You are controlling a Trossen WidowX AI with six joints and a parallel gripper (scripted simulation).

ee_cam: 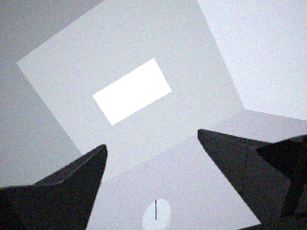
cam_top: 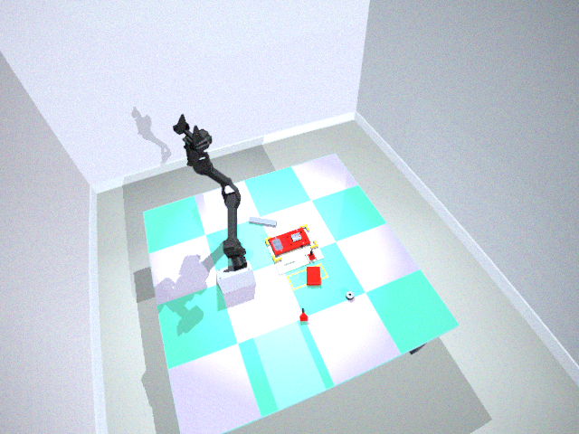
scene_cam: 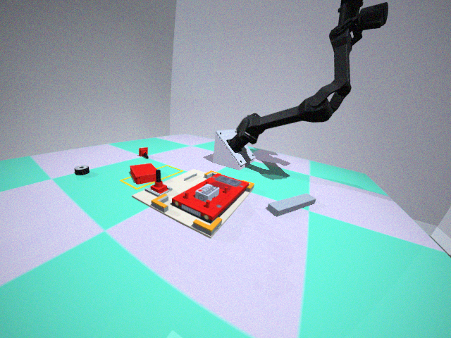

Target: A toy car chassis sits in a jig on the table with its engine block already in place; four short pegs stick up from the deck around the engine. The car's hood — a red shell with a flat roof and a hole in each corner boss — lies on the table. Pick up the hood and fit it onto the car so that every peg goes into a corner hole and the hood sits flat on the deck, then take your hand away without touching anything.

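The red hood is 360 mm ahead of my gripper tip, 450 mm to the right of it and 730 mm below it. Also, from my gripper tip: grey engine block 360 mm ahead, 200 mm to the right, 720 mm below; then cream jig plate 330 mm ahead, 240 mm to the right, 730 mm below; then grey bar 220 mm ahead, 20 mm to the right, 730 mm below.
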